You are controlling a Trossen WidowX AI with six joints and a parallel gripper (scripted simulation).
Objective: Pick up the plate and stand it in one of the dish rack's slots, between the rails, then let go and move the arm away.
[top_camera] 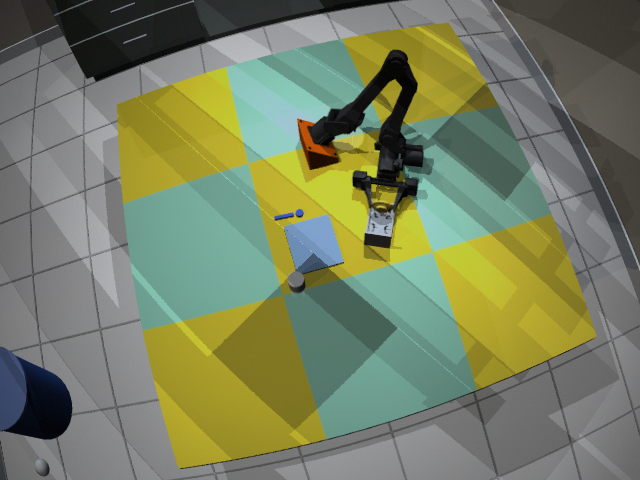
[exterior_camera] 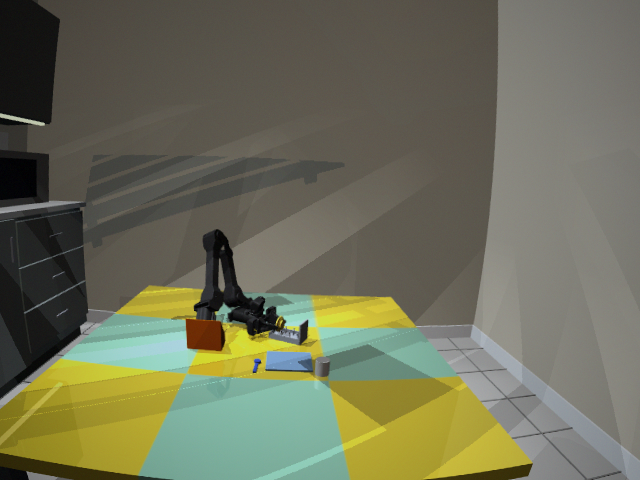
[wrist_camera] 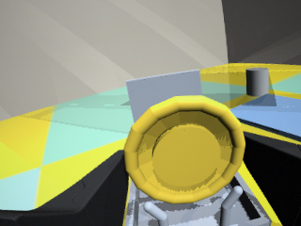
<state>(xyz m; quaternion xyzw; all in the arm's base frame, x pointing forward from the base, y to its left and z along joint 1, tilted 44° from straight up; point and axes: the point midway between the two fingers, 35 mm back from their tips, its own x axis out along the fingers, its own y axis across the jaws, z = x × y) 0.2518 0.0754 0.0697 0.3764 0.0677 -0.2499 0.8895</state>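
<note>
Right now the round yellow plate is 1 cm behind my gripper tip. Also, from my gripper tip: blue mat 1 cm ahead, 21 cm to the right, 5 cm below; blue spoon 10 cm behind, 23 cm to the right, 5 cm below; dish rack 2 cm ahead, 1 cm to the right, 3 cm below.
</note>
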